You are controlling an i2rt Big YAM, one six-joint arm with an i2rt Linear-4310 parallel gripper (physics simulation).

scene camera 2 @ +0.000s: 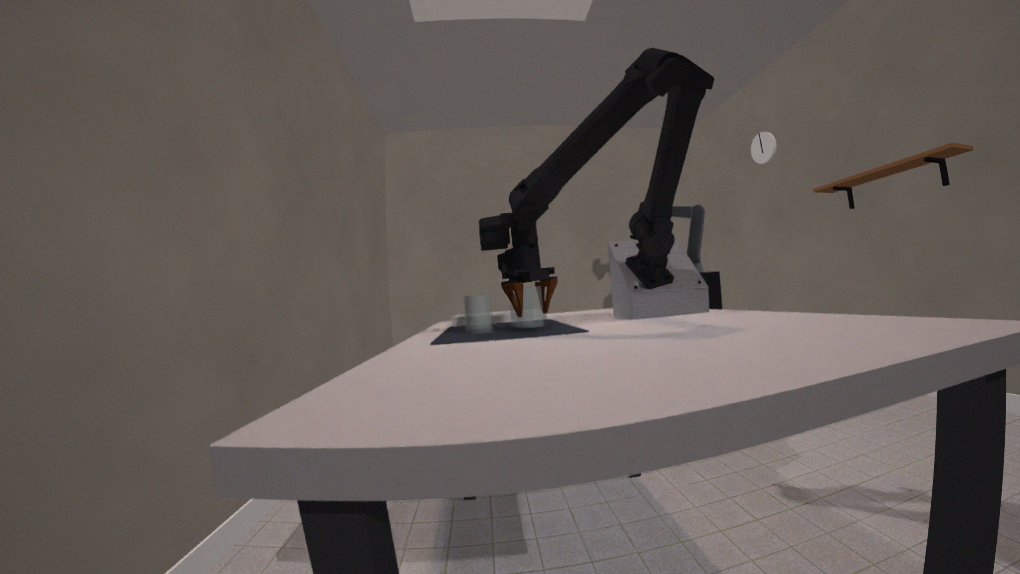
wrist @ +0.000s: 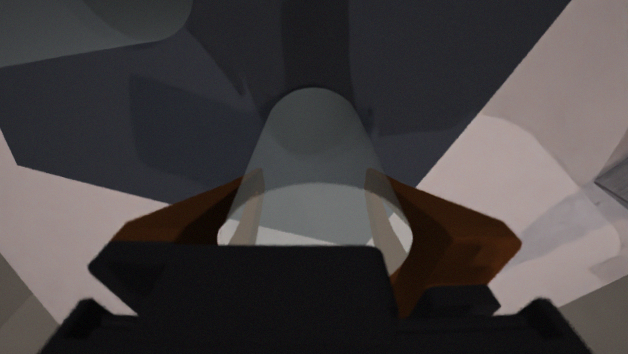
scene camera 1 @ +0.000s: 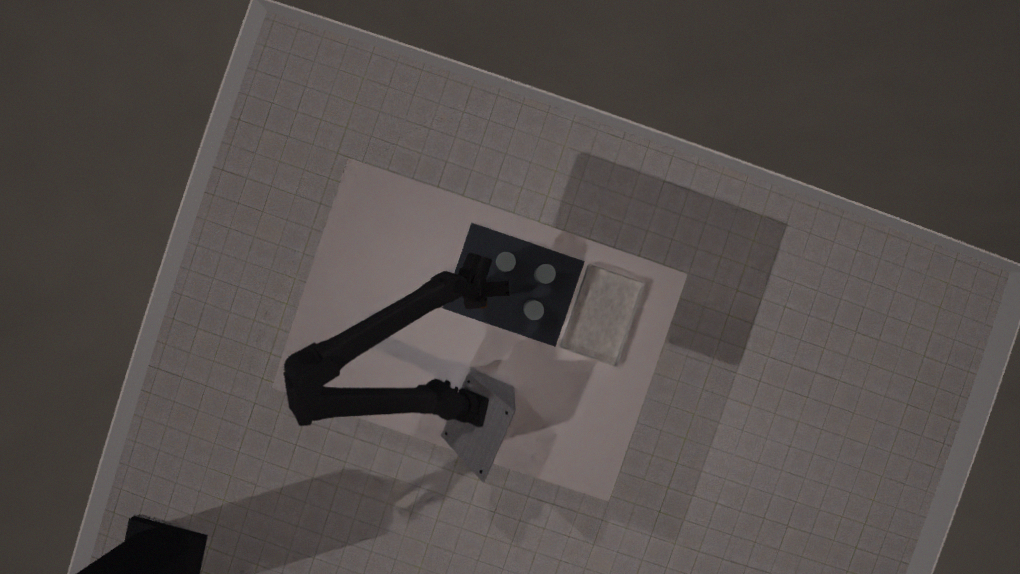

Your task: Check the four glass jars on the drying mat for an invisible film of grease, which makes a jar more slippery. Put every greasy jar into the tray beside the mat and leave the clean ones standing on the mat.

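Seen in the pictures: gripper, fingertip midpoint: [scene camera 2: 532,315] [wrist: 314,176]; arm's base, link origin: [scene camera 2: 648,272] [scene camera 1: 472,406].
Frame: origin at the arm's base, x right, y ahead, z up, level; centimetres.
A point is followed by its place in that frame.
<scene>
My gripper [scene camera 2: 532,312] {x -7.6, y 35.0, z -8.2 cm} [wrist: 314,176] {x -7.6, y 35.0, z -8.2 cm} is shut on a translucent grey-green glass jar [scene camera 2: 528,322] {x -9.2, y 36.4, z -9.6 cm} [wrist: 315,130] {x -3.3, y 36.4, z -4.9 cm}. The jar is upright, its base on or very close to the dark drying mat [scene camera 1: 510,319] {x 5.5, y 28.0, z -11.6 cm} [scene camera 2: 456,337] {x -7.8, y 52.0, z -11.6 cm} [wrist: 425,60] {x -0.1, y 30.3, z -11.6 cm}. In scene camera 1 the arm hides this jar at the mat's left part. Three other jars stand on the mat: one jar [scene camera 1: 505,261] {x -0.6, y 46.4, z -2.9 cm} at the back, one jar [scene camera 1: 544,273] {x 12.3, y 45.6, z -2.9 cm} at the back right, and one jar [scene camera 1: 533,309] {x 11.6, y 33.7, z -2.9 cm} at the front right. A jar [scene camera 2: 477,314] {x -3.6, y 46.8, z -7.3 cm} [wrist: 90,35] {x -2.4, y 43.9, z -5.6 cm} stands beside the held one. The pale tray [scene camera 1: 574,306] {x 25.5, y 37.5, z -10.0 cm} lies right of the mat.
The arm's grey base block [scene camera 1: 488,439] {x 6.8, y -5.4, z 7.3 cm} [scene camera 2: 659,303] {x -5.1, y 0.7, z -8.4 cm} stands near the table's front edge, in front of the mat. The folded arm [scene camera 1: 385,324] {x -22.8, y 24.4, z 28.8 cm} [scene camera 2: 592,135] {x -25.8, y 25.0, z 25.1 cm} reaches over the left part of the table [scene camera 1: 385,207] {x -45.2, y 55.4, z -12.0 cm} [scene camera 2: 499,399] {x -55.3, y 49.5, z -11.9 cm}. A wooden shelf [scene camera 2: 891,168] hangs on the wall.
</scene>
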